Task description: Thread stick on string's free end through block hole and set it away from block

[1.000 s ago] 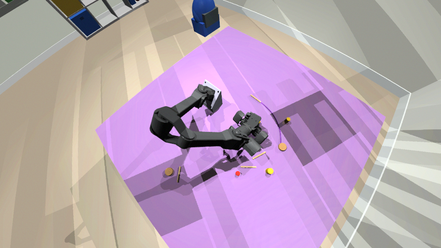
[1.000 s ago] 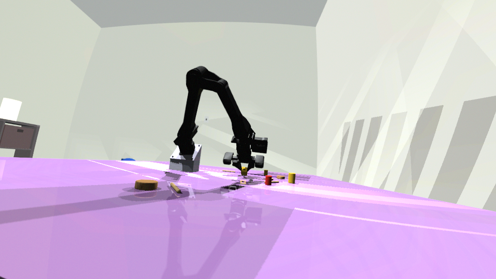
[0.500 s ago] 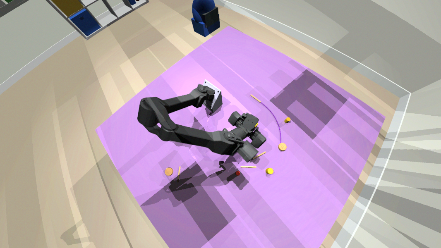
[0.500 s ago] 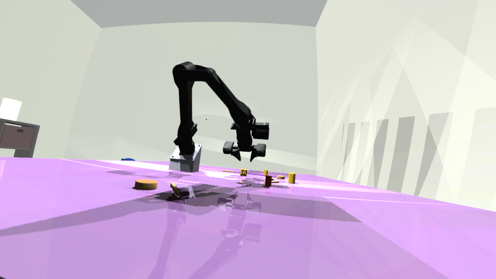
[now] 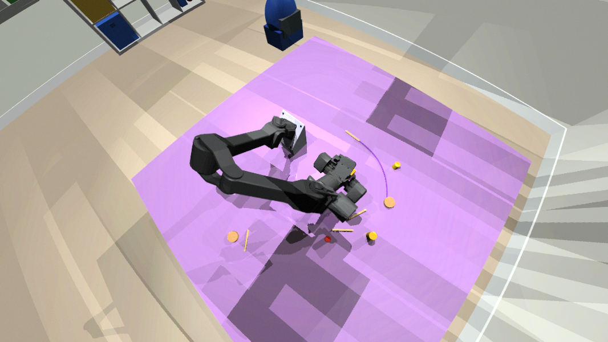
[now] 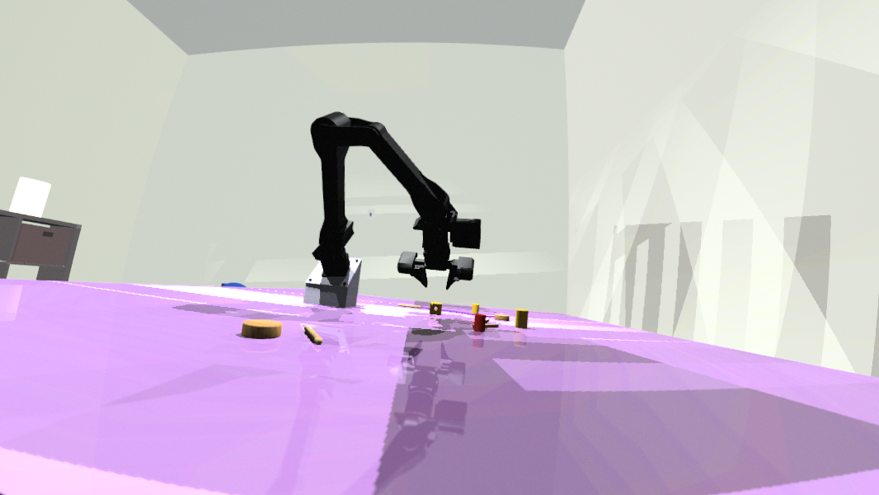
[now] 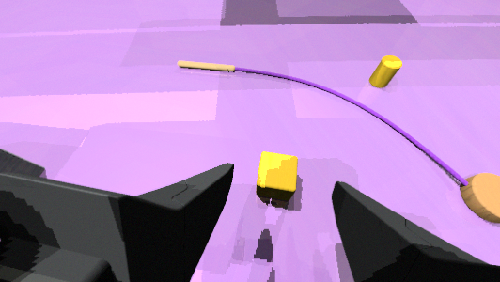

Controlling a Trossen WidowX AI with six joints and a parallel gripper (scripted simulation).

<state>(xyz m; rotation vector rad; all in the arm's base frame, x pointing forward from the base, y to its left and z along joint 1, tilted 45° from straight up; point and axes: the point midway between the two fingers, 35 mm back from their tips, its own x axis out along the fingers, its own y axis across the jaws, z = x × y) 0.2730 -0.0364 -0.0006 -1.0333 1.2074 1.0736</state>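
Now: the yellow wooden block 20 mm to the left of my gripper tip and 60 mm below it. From my gripper tip the other things lie so: thin stick: 60 mm behind, 180 mm to the left, 70 mm below; red piece: 80 mm ahead, 230 mm to the right, 60 mm below.
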